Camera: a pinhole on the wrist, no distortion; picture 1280 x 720 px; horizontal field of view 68.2 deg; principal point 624.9 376.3 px. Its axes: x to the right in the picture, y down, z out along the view. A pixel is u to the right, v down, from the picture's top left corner.
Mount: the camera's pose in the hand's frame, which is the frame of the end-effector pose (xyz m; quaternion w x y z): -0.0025 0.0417 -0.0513 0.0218 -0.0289 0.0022 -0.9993
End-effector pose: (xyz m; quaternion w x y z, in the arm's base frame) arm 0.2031 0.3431 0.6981 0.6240 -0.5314 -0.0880 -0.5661
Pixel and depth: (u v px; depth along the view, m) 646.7 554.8 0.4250
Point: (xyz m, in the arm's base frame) 0.3598 0.6263 0.8886
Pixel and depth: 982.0 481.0 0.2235
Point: 0.2750 0.5198 0.7134
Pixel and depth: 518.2 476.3 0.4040
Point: 0.3980 0.5677 0.8933
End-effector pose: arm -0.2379 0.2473 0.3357 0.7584 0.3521 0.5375 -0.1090
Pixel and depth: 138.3 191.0 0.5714
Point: 0.3501 0.1078 0.2073
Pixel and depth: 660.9 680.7 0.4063
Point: -0.0211 -0.0474 0.3495
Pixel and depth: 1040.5 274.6 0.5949
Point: 0.1322 -0.0983 0.6781
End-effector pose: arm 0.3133 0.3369 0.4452 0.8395 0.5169 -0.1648 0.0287
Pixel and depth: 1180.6 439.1 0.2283
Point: 0.1478 0.1995 0.5006
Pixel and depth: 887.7 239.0 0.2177
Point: 0.2073 0.2268 0.5592
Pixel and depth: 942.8 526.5 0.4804
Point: 0.0896 -0.0505 0.5474
